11 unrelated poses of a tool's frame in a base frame.
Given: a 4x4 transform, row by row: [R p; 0 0 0 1], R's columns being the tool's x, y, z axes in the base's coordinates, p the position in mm. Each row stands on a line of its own.
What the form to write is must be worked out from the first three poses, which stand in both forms.
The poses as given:
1:
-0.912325, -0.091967, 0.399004, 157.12
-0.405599, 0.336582, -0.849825, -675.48
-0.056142, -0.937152, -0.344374, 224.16
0, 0, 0, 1
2:
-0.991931, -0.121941, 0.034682, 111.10
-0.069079, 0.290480, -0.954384, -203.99
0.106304, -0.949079, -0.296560, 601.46
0, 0, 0, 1
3:
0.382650, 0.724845, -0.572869, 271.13
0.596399, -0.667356, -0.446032, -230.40
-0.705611, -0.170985, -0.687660, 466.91
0, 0, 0, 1
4:
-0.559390, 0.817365, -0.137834, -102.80
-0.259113, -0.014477, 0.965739, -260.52
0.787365, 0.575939, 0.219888, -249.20
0, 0, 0, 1
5:
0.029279, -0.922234, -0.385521, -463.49
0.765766, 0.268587, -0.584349, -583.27
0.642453, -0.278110, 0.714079, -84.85
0, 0, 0, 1
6:
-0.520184, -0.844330, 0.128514, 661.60
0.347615, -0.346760, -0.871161, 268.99
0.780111, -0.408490, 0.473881, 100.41
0, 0, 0, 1
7:
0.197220, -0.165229, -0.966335, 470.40
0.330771, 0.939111, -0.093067, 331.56
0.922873, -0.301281, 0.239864, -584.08
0, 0, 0, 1
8:
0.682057, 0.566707, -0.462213, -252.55
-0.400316, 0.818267, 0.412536, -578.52
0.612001, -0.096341, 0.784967, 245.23
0, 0, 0, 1
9:
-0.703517, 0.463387, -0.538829, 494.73
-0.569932, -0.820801, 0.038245, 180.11
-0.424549, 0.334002, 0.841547, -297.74
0, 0, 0, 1
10:
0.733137, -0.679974, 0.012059, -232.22
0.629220, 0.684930, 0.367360, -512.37
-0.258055, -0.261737, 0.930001, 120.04
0, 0, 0, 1
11:
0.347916, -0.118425, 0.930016, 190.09
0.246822, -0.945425, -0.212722, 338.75
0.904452, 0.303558, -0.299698, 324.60
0, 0, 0, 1
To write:
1: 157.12, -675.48, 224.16, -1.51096, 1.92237, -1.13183
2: 111.10, -203.99, 601.46, -1.68234, 1.87188, -1.53447
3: 271.13, -230.40, 466.91, -0.23774, 2.32906, -2.48004
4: -102.80, -260.52, -249.20, 2.51005, 1.34910, 1.71256
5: -463.49, -583.27, -84.85, -2.73306, 0.77549, -2.15399
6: 661.60, 268.99, 100.41, -2.65922, 1.07710, -1.42433
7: 470.40, 331.56, -584.08, -2.82604, 1.32857, -3.04558
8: -252.55, -578.52, 245.23, -2.98545, 0.66815, 2.41292
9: 494.73, 180.11, -297.74, 0.66659, 0.57066, 3.07073
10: -232.22, -512.37, 120.04, -0.79248, 0.37638, 1.53798
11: 190.09, 338.75, 324.60, 2.81778, 1.87517, -0.22486
